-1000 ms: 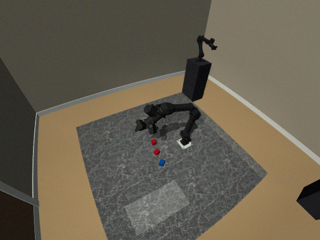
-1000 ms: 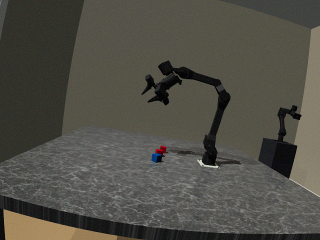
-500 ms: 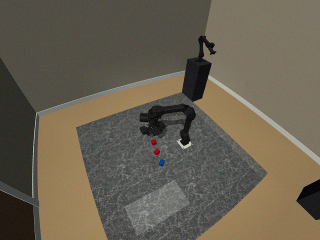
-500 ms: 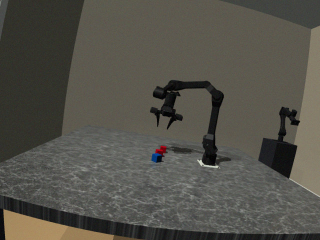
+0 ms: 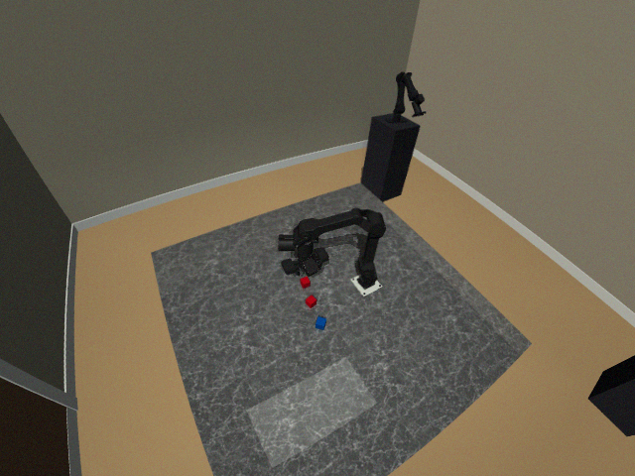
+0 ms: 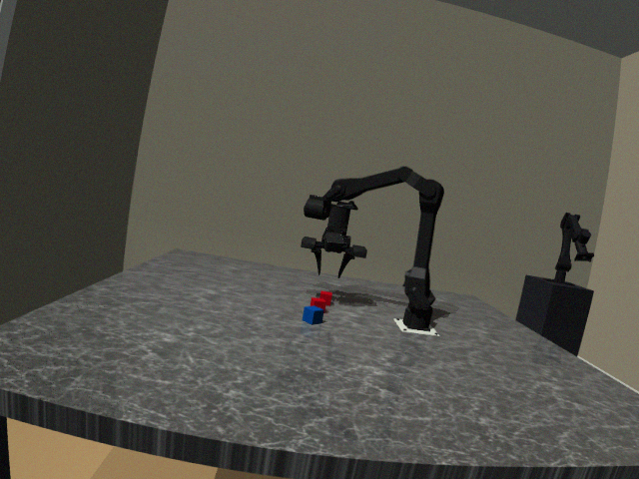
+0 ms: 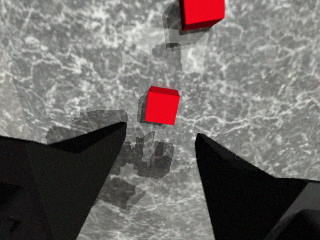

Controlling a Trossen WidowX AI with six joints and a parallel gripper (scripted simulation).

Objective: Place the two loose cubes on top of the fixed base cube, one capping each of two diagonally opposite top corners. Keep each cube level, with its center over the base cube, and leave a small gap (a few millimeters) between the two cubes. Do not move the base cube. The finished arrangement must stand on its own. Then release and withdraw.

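My gripper tip is 21 cm to the right of the blue base cube, 6 cm above it and 5 cm short of it.
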